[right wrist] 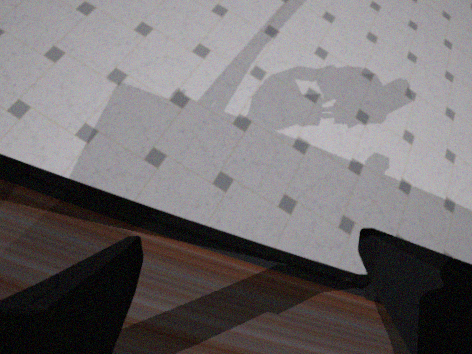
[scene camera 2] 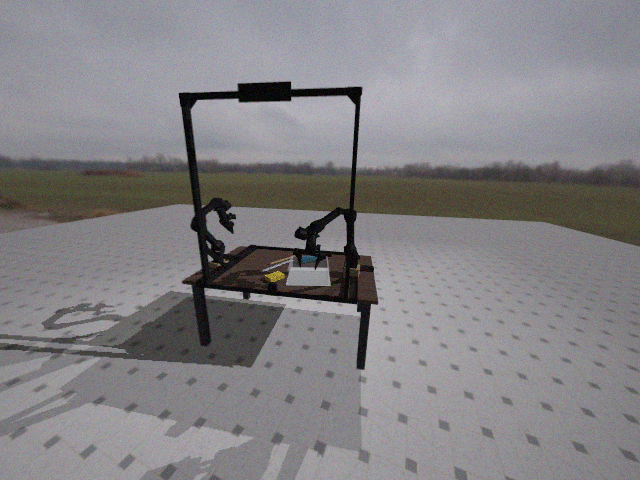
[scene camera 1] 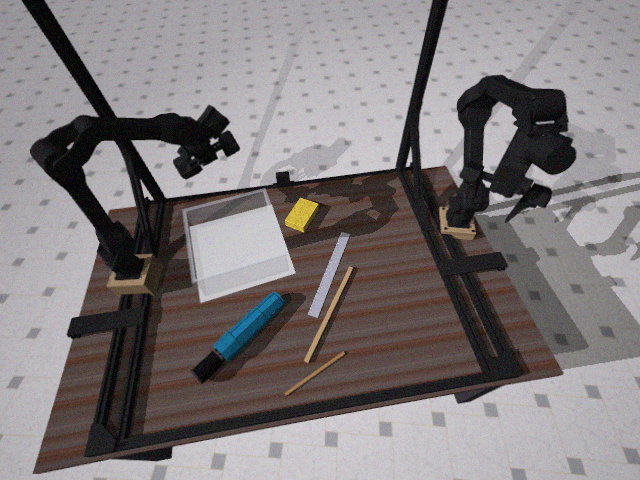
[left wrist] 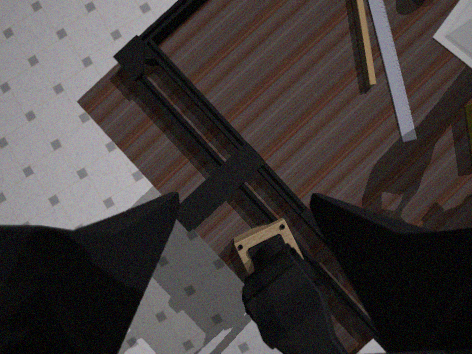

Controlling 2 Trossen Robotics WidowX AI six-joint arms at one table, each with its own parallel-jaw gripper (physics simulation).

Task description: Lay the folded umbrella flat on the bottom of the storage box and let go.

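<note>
The folded umbrella [scene camera 1: 248,328] [scene camera 2: 309,259], teal with a black handle, lies on the table beside the storage box, slanting in scene camera 1. The storage box [scene camera 1: 240,248] [scene camera 2: 310,279] [left wrist: 457,32] has low clear walls and a white bottom; it is empty. My right gripper [scene camera 1: 207,153] [scene camera 2: 308,267] [right wrist: 251,244] is open and empty, raised near the box and apart from the umbrella. My left gripper [scene camera 2: 232,227] [left wrist: 245,199] is open and empty, high near its own arm's base, far from the umbrella. Neither wrist view shows the umbrella.
A yellow block [scene camera 1: 301,214] [scene camera 2: 274,276] lies beside the box. A pale grey strip [scene camera 1: 329,274] [left wrist: 395,75], a wooden stick [scene camera 1: 329,314] [left wrist: 366,45] and a thinner stick [scene camera 1: 315,373] lie near mid-table. Black frame rails and uprights edge the table.
</note>
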